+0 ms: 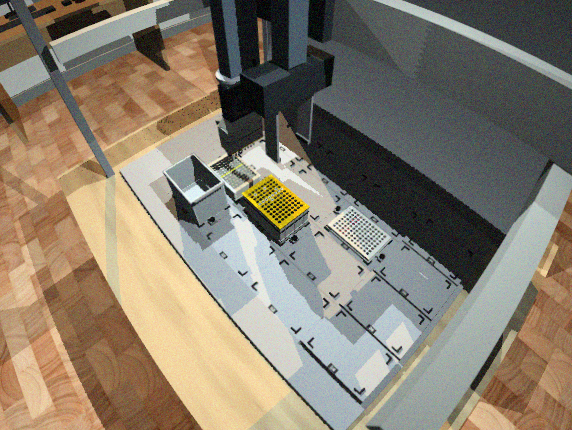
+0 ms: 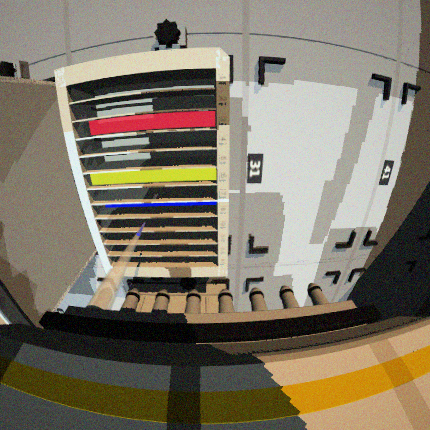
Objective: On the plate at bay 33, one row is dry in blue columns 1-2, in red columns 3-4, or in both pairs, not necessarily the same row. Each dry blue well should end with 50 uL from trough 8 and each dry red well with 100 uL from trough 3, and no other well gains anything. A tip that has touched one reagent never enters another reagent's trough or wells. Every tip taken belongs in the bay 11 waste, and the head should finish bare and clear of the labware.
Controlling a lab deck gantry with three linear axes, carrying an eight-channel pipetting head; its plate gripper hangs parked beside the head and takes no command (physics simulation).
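Observation:
The pipetting head (image 1: 241, 115) (image 2: 210, 325) hangs above the trough rack (image 1: 244, 188) (image 2: 145, 64). Its leftmost channel carries one tip (image 2: 117, 277) with blue-violet liquid in the point; the other channels are bare. The tip's point appears over the troughs beyond 8, raised. Red trough 3 (image 2: 155, 122), yellow trough 6 (image 2: 155, 176) and blue trough 8 (image 2: 165, 204) show colour. The white plate (image 1: 359, 233) stands to the right; some wells look reddish, too small to read. The waste bin (image 1: 194, 186) is at left. The parked plate gripper (image 1: 290, 151) has its two fingers apart, with nothing between them.
A yellow tip rack (image 1: 276, 201) stands between the trough rack and the plate, with some empty-looking holes towards the back. Bay labels 31 (image 2: 255, 168) and 41 (image 2: 386, 172) lie right of the trough rack. Black corner brackets mark the deck.

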